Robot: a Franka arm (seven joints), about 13 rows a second.
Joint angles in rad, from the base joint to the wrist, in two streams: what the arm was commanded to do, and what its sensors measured. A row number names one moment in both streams.
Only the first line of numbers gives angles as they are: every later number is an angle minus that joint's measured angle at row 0.
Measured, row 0: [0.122 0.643 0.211 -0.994 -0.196 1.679 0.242]
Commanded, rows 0 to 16: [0.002 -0.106 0.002 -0.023 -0.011 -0.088 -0.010]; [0.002 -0.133 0.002 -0.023 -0.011 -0.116 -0.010]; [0.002 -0.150 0.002 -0.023 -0.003 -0.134 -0.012]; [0.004 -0.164 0.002 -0.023 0.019 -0.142 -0.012]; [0.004 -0.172 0.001 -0.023 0.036 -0.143 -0.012]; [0.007 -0.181 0.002 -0.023 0.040 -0.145 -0.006]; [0.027 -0.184 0.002 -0.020 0.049 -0.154 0.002]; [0.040 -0.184 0.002 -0.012 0.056 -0.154 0.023]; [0.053 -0.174 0.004 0.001 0.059 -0.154 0.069]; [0.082 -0.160 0.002 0.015 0.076 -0.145 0.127]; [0.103 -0.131 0.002 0.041 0.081 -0.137 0.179]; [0.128 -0.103 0.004 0.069 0.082 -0.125 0.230]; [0.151 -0.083 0.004 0.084 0.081 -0.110 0.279]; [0.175 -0.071 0.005 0.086 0.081 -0.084 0.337]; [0.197 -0.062 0.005 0.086 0.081 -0.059 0.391]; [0.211 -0.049 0.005 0.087 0.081 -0.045 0.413]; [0.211 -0.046 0.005 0.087 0.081 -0.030 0.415]
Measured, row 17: [0.198 -0.078 0.010 0.027 0.068 -0.043 0.370]
